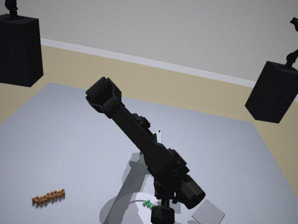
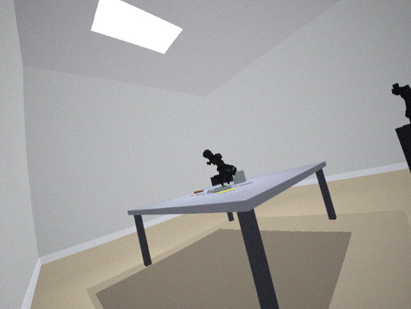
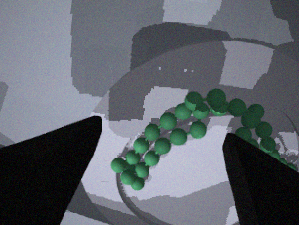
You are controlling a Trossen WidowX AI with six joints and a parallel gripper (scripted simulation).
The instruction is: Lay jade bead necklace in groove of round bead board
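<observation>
My gripper tip is now 5 cm to the left of the round bead board, 4 cm short of it and 1 cm above it. Round my gripper tip: yellow strip (24 cm ahead, 17 cm to the left, 2 cm below); flat grey square (18 cm to the left, 2 cm below, 1 cm behind).
</observation>
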